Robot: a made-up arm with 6 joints.
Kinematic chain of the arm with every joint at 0, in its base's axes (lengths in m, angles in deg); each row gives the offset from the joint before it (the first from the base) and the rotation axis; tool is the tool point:
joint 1: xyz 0 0 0.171 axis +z
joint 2: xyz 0 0.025 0 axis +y
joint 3: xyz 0 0 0.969 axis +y
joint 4: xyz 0 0 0.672 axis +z
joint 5: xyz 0 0 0 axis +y
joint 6: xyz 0 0 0.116 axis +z
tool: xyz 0 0 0
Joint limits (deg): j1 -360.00..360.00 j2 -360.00..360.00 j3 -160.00..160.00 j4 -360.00..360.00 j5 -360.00..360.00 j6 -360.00..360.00
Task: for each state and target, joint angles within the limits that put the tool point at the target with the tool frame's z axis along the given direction. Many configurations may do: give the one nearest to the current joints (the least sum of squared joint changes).
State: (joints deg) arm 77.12 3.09 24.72 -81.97 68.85 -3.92
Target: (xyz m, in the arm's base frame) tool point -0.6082 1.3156 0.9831 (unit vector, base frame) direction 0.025 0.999 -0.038
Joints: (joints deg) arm 115.93 45.20 33.32 -65.03 30.44 -3.92
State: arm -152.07 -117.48 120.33 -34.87 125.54 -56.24
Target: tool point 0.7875 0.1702 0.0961 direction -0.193 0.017 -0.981
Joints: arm -166.53 -130.34 122.80 -49.05 175.33 -56.24
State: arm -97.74 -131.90 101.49 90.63 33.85 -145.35
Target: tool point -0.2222 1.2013 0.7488 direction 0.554 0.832 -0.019
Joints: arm -74.21 -94.08 79.03 129.78 81.35 -145.35
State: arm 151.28 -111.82 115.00 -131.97 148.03 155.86
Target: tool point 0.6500 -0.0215 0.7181 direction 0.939 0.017 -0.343
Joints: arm 180.16 -86.04 125.35 -178.39 149.36 155.86
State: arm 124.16 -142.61 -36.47 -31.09 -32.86 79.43
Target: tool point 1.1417 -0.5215 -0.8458 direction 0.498 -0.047 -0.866
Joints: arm 155.73 -108.40 -46.91 -67.15 10.11 79.43
